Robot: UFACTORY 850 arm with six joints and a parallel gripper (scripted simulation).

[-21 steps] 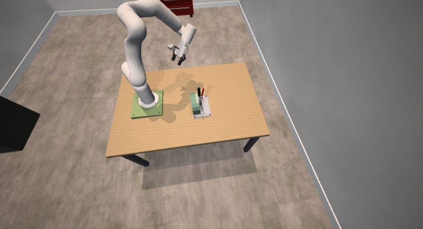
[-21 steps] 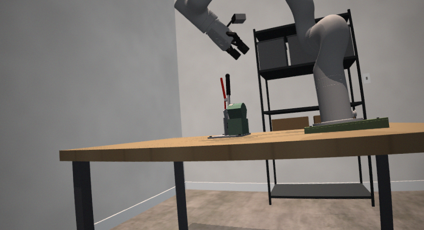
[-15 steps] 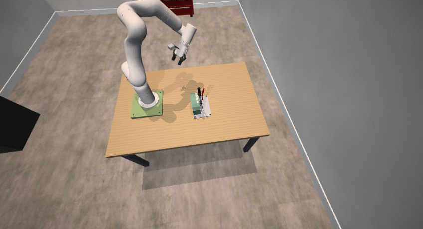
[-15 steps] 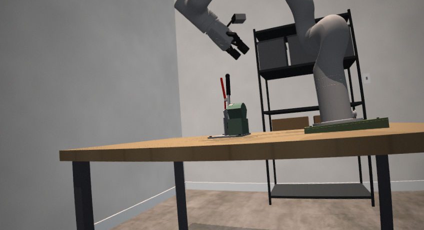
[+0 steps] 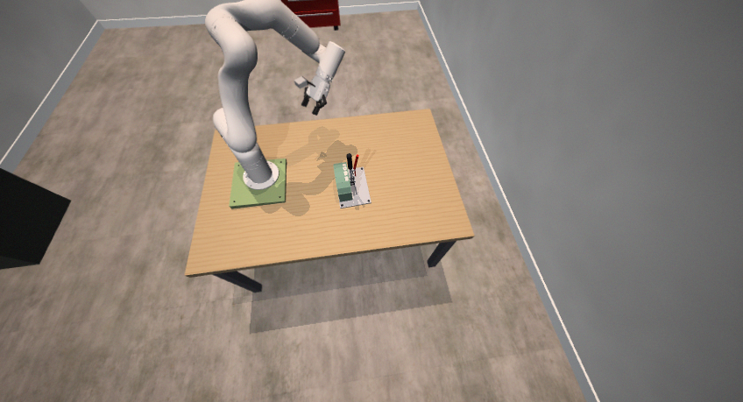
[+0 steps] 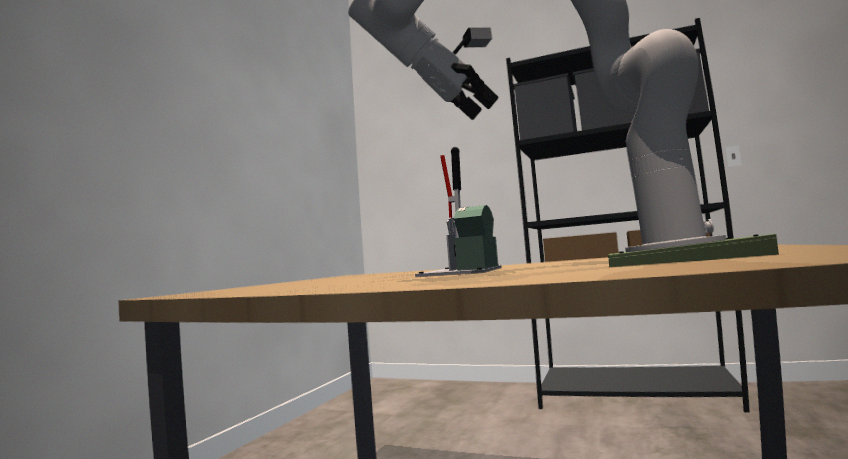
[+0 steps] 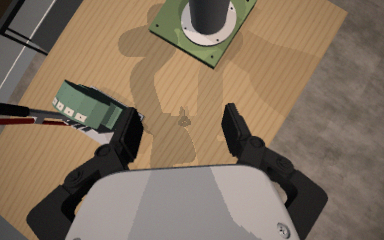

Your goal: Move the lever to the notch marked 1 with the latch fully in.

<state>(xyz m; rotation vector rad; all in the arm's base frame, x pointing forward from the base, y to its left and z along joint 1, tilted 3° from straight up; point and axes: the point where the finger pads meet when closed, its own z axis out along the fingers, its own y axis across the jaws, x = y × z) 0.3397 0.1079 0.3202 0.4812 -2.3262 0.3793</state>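
My hand is 33 cm to the left of the red bar, 14 cm short of it and 14 cm above it.
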